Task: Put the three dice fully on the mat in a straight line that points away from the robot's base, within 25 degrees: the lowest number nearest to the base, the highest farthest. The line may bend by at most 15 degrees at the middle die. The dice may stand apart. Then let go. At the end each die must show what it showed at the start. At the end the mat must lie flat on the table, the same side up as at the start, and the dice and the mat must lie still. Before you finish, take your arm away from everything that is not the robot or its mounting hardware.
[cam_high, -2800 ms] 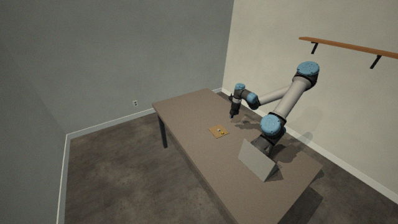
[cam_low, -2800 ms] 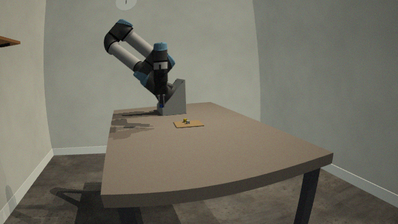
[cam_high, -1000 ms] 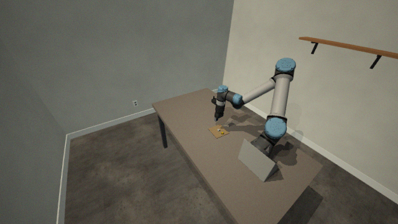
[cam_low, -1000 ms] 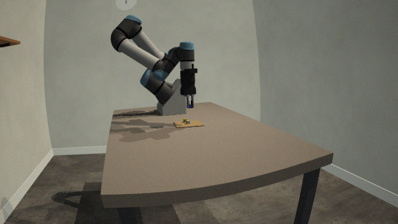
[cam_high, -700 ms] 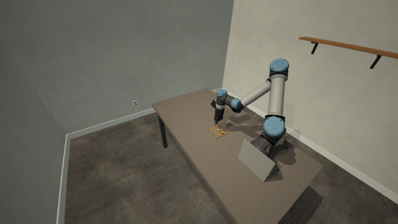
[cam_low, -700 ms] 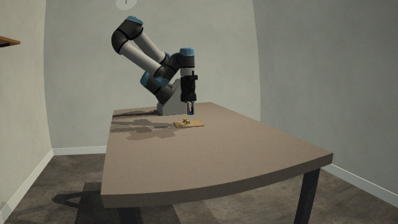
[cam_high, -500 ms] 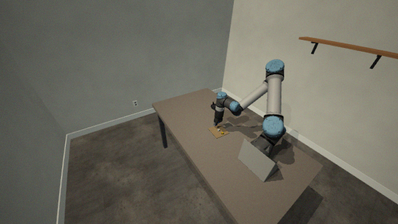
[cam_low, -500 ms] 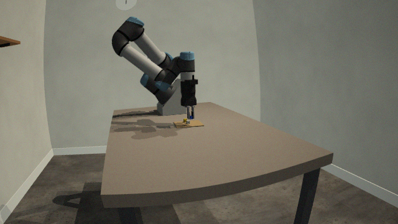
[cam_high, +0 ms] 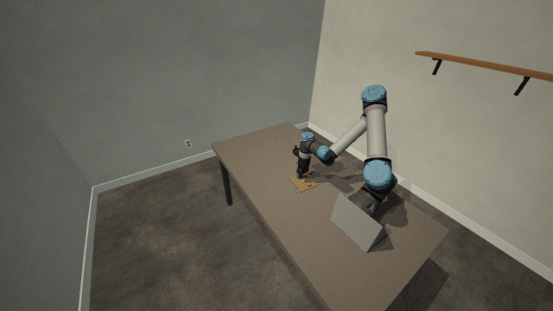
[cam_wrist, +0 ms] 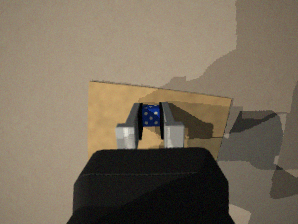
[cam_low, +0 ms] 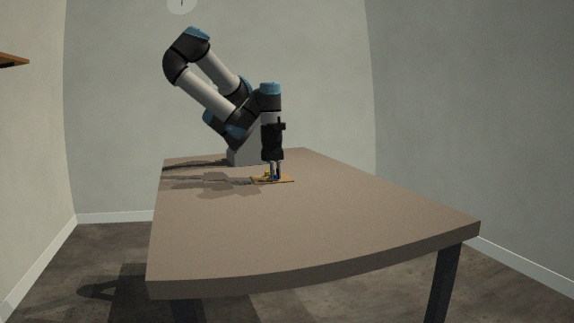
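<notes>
The blue die lies 1 cm below my hand. The rest, counted from my hand: yellow die 10 cm behind, 2 cm below, 1 cm to the right; tan mat 5 cm behind, 3 cm below; white die 5 cm behind, 2 cm below.
</notes>
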